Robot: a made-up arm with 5 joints.
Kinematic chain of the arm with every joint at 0, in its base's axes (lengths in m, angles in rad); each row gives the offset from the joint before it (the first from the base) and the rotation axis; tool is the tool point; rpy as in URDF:
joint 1: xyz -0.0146 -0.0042 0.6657 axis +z
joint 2: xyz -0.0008 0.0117 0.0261 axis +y
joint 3: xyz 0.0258 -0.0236 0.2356 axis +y
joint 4: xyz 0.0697 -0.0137 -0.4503 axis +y
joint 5: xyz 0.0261 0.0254 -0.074 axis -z
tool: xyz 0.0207 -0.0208 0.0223 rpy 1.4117 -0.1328 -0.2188
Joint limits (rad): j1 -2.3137..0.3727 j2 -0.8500..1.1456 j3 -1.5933..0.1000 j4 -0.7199..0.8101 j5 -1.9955..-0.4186
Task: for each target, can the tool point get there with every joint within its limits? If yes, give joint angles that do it. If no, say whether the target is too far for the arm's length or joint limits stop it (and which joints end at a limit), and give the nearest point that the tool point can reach.
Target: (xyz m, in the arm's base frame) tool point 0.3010 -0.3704 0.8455
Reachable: yes | joints -0.9025 -0.1333 -0.9971 -0.4234 -1.5869
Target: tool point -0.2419 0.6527 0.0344
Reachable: no: too far | nearest point -0.0772 0.1768 0.4347 | short by 0.643 m
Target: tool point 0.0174 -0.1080 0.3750
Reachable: yes | joints -1.4544 0.5175 -0.2090 -0.1506 -1.5342
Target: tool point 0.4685 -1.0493 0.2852
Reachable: no: too far | nearest point 0.2405 -0.5560 0.4770 | short by 0.576 m
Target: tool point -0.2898 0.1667 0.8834
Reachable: no: joint limits stop it (at a limit: joint 2, joint 3, joint 4, joint 5) | nearest point -0.2221 0.1247 0.5474 | short by 0.345 m
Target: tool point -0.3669 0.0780 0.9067
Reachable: no: joint limits stop it (at a limit: joint 1, joint 2, joint 4, joint 5) | nearest point -0.2337 -0.2268 0.9226 | short by 0.333 m
